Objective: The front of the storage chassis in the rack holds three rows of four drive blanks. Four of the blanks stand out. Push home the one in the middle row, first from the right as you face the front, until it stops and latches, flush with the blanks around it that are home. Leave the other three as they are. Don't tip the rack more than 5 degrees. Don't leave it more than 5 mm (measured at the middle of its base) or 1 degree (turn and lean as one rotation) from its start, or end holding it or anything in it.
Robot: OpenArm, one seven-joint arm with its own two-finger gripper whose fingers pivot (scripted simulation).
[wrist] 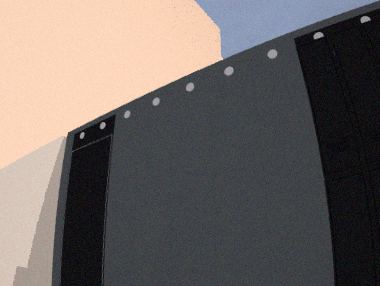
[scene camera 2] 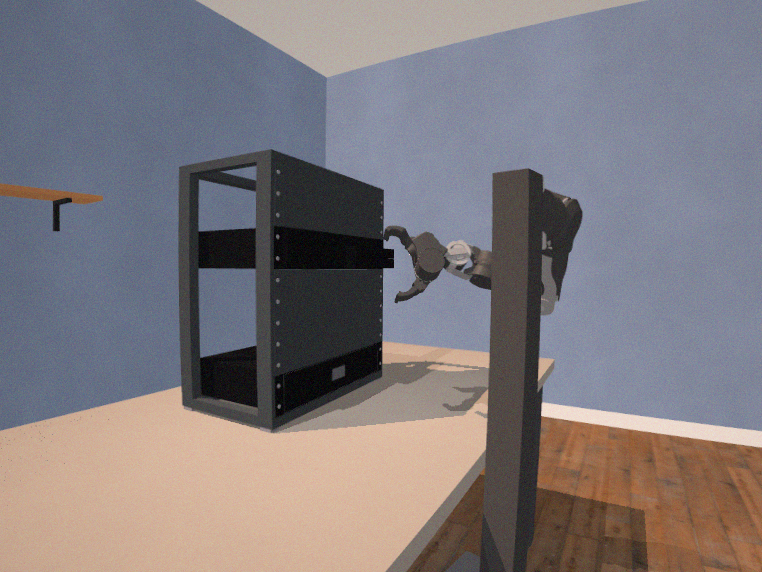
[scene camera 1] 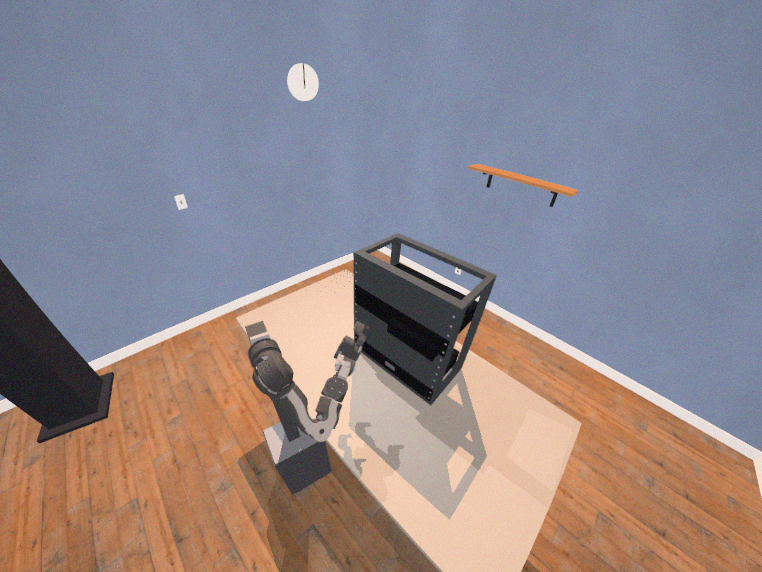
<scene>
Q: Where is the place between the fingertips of the gripper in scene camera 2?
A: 389, 265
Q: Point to a tall dark post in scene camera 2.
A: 517, 196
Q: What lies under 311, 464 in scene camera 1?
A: An arm base.
</scene>
